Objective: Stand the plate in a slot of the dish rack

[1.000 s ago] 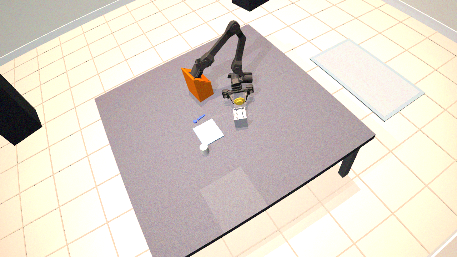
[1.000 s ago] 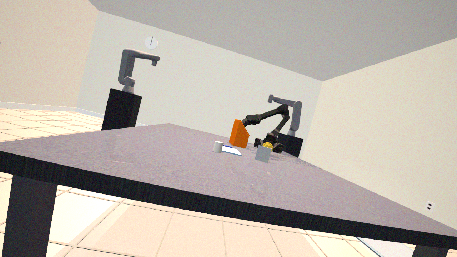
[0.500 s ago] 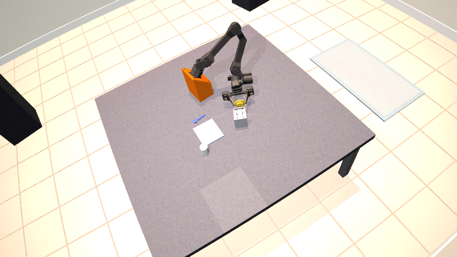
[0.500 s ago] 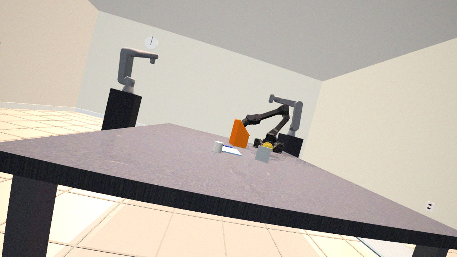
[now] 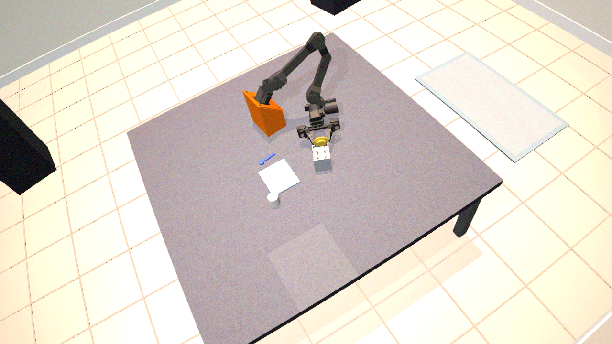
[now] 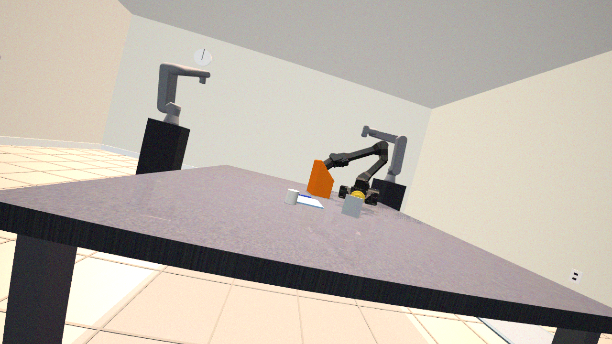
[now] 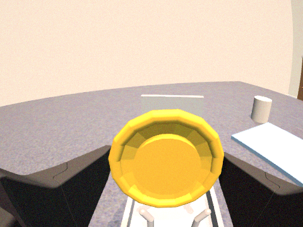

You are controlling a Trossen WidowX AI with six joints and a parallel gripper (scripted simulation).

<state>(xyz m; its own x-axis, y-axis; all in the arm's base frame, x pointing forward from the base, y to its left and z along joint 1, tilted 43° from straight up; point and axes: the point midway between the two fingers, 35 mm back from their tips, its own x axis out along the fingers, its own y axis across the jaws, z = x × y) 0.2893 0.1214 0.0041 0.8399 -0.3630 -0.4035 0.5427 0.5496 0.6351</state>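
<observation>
The dish rack lies 40 mm below my gripper tip, 20 mm to the right of it and 20 mm ahead of it. From my gripper tip the other things lie so: blue spoon (210 mm to the right, 150 mm behind, 60 mm below); then yellow plate (10 mm behind); then white mat (220 mm to the right, 60 mm below, 30 mm behind).
</observation>
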